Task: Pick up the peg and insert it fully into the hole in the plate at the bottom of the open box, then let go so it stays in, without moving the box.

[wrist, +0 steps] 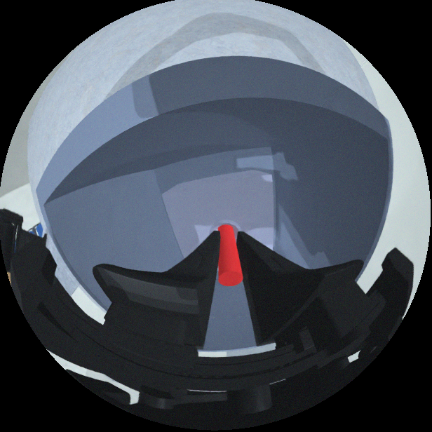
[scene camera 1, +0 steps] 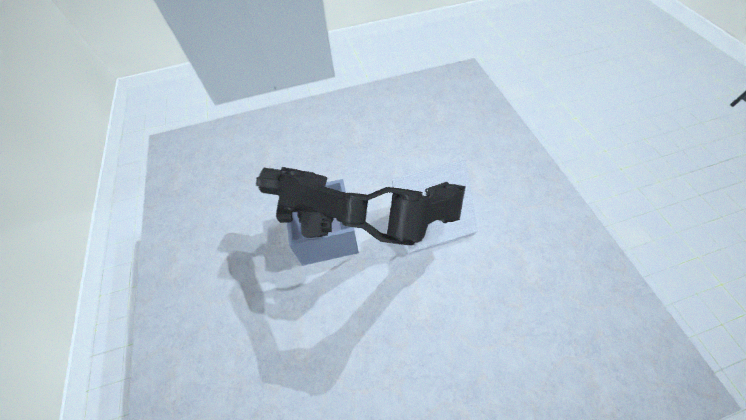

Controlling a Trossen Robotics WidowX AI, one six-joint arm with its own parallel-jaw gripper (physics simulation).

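Seen in the pictures: arm's base at its link origin: (scene camera 1: pixel 439 196).
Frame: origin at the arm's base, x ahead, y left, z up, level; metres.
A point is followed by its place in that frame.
Note:
The red peg (wrist: pixel 230 257) is held between the fingertips of my gripper (wrist: pixel 227 236), which is shut on it. The peg's near end shows above the fingers and its far end points down toward the plate (wrist: pixel 220 200) at the bottom of the box. A pale round rim, partly hidden by the peg's far end, shows on the plate; I cannot tell how far the peg's tip is in the hole. The blue-grey open box (scene camera 1: pixel 327 250) @(x 0.320, y 0.022, z -0.055 m) (wrist: pixel 100 220) stands below my gripper, which hides part of it in the scene view. The fingertips and peg are hidden in the scene view.
The box's tall walls surround the fingers. The black arm reaches across the box's right side from a pale square base slab (scene camera 1: pixel 459 229) @(x -0.036, y 0.077, z -0.072 m). A grey upright panel (scene camera 1: pixel 261 46) stands at the back. The arm casts shadows on the grey mat (scene camera 1: pixel 469 323) @(x 0.040, y 0.302, z -0.117 m).

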